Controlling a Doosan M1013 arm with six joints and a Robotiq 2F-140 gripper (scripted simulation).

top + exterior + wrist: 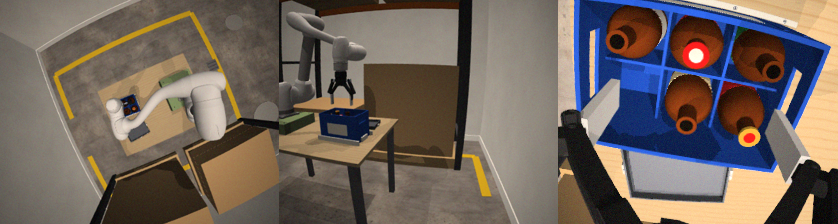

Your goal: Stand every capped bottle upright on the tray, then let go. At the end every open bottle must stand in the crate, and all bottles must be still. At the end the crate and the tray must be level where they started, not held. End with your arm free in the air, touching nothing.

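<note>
Right now the blue crate is 150 mm below my hand and 10 mm to the left of it. Round my hand: grey tray 290 mm to the left, 220 mm below, 50 mm behind; then brown capped bottle 150 mm below, 90 mm behind, 50 mm to the left; then uncapped bottle 150 mm below, 100 mm ahead, 20 mm to the right.
</note>
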